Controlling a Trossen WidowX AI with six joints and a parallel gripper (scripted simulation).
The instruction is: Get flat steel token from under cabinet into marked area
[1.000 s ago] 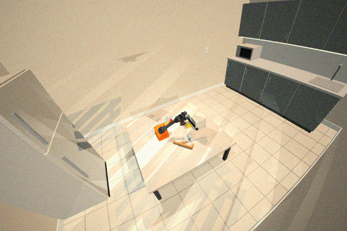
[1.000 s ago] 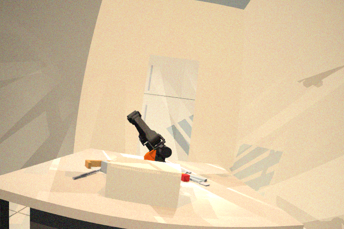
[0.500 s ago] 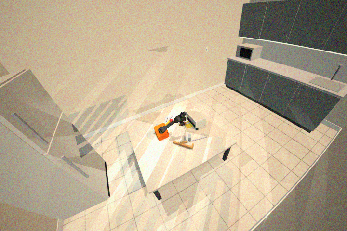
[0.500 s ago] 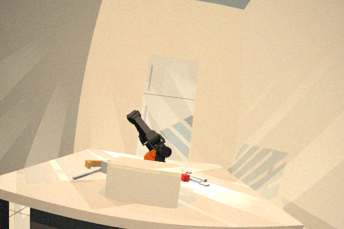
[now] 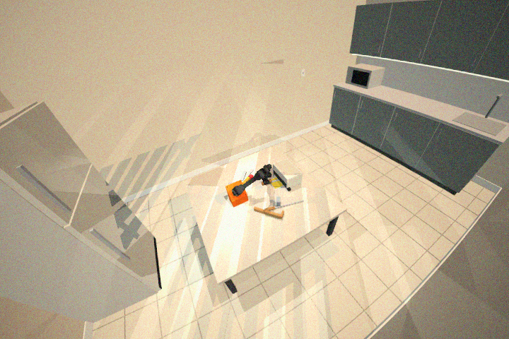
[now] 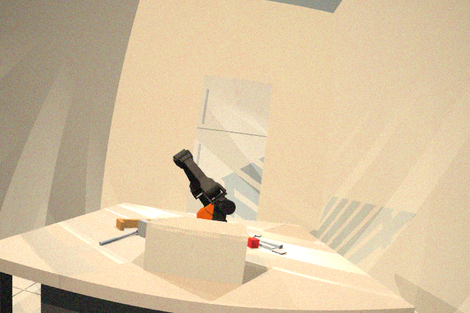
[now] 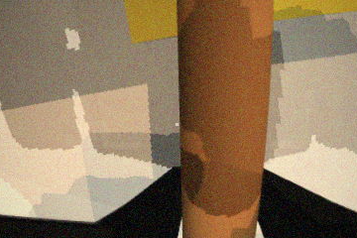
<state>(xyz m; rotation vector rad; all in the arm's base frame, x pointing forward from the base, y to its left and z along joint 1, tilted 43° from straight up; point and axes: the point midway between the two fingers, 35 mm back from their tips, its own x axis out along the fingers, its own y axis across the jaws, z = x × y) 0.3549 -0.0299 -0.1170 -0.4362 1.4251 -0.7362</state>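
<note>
My gripper tip is now 8 cm past the red cube, 17 cm to the right of it and 1 cm below it. Round my gripper tip: yellow-orange block (20 cm behind, 12 cm to the left, 1 cm above); grey bar (15 cm behind, 25 cm to the left); small grey block (3 cm behind, 31 cm to the right, 3 cm above).
</note>
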